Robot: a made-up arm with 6 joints.
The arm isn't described. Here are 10 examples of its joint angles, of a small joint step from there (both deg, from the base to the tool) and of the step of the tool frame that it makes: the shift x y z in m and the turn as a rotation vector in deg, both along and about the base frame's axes.
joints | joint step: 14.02 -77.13 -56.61 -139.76 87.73 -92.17 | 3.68 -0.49 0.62 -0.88 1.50 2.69
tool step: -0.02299 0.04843 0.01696 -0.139 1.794 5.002
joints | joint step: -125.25 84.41 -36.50 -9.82 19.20 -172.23 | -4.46 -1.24 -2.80 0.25 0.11 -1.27
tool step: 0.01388 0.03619 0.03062 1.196 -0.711 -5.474
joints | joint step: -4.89 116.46 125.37 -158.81 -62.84 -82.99 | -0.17 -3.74 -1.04 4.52 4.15 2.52
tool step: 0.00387 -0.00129 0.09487 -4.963 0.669 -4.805
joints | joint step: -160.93 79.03 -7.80 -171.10 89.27 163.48 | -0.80 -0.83 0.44 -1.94 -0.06 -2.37
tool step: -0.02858 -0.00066 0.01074 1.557 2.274 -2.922
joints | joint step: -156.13 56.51 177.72 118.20 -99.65 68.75 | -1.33 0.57 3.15 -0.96 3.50 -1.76
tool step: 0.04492 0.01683 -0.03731 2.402 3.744 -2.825
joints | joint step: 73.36 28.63 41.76 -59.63 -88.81 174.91 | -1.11 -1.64 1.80 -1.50 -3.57 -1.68
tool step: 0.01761 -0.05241 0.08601 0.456 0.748 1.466
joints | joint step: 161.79 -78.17 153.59 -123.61 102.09 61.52 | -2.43 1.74 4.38 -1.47 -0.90 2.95
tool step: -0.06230 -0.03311 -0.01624 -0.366 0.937 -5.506
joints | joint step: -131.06 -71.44 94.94 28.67 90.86 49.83 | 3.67 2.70 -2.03 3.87 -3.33 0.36
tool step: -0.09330 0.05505 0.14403 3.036 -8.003 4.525
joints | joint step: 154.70 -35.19 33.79 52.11 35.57 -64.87 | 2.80 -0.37 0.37 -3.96 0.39 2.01
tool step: 0.02235 -0.01645 0.00329 -0.373 2.235 4.819
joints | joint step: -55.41 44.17 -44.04 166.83 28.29 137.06 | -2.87 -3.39 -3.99 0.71 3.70 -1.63
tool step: -0.05375 0.02158 0.02706 3.697 2.367 -3.568
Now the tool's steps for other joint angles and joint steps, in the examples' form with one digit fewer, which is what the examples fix.
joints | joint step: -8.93 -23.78 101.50 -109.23 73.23 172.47 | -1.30 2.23 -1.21 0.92 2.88 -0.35
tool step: 0.0900 0.0036 0.0538 3.45 3.52 -0.42
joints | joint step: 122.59 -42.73 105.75 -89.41 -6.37 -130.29 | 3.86 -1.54 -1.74 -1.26 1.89 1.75
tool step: 0.0953 0.0524 -0.0070 -0.82 1.13 5.22
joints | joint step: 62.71 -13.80 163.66 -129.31 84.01 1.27 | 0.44 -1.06 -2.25 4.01 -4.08 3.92
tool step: 0.0044 -0.0221 0.0194 0.32 4.60 -5.40
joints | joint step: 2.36 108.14 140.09 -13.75 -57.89 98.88 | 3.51 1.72 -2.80 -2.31 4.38 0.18
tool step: 0.0433 0.1255 -0.1049 2.38 0.42 3.75
